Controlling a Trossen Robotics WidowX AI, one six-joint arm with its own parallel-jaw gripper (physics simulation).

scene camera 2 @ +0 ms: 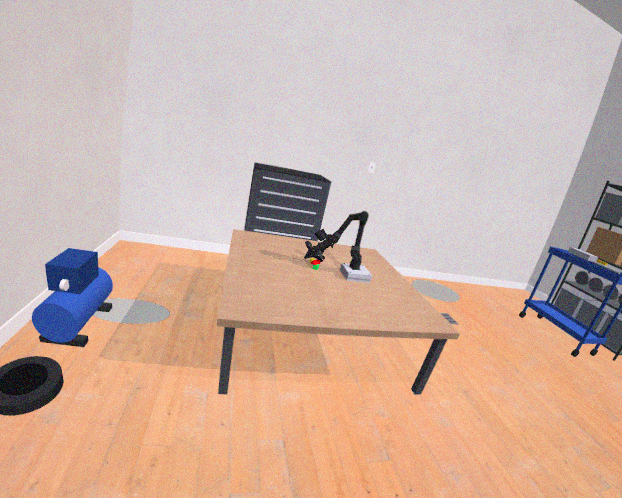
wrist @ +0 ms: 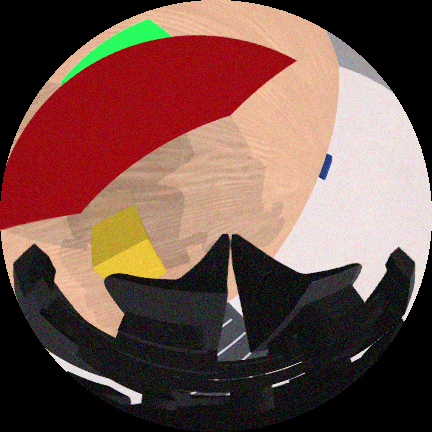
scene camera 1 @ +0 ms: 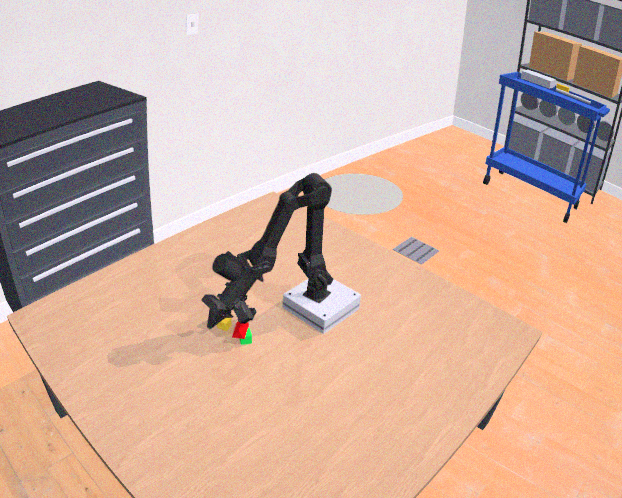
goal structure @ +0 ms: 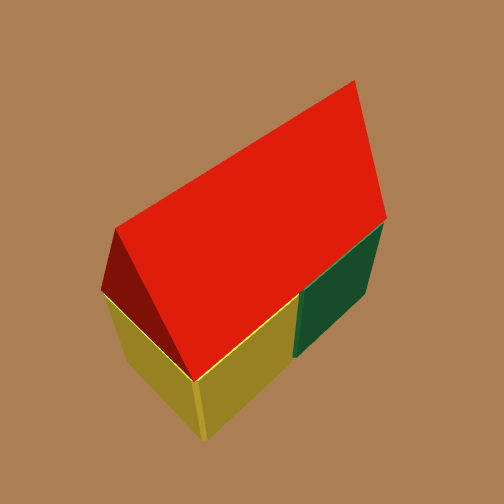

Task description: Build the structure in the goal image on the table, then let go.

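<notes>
A red block sits above the table and partly covers a green block; it looks tilted in scene camera 1. Whether the two touch is hidden. A yellow block lies on the table on the cabinet side of the red one, apart from it in the wrist view. My gripper is shut with its tips together and nothing between them. It hangs low beside the yellow block, and a finger hides part of that block in the wrist view.
The arm's white base stands on the wooden table to the right of the blocks. A dark drawer cabinet stands behind the table. A blue cart is off to the right.
</notes>
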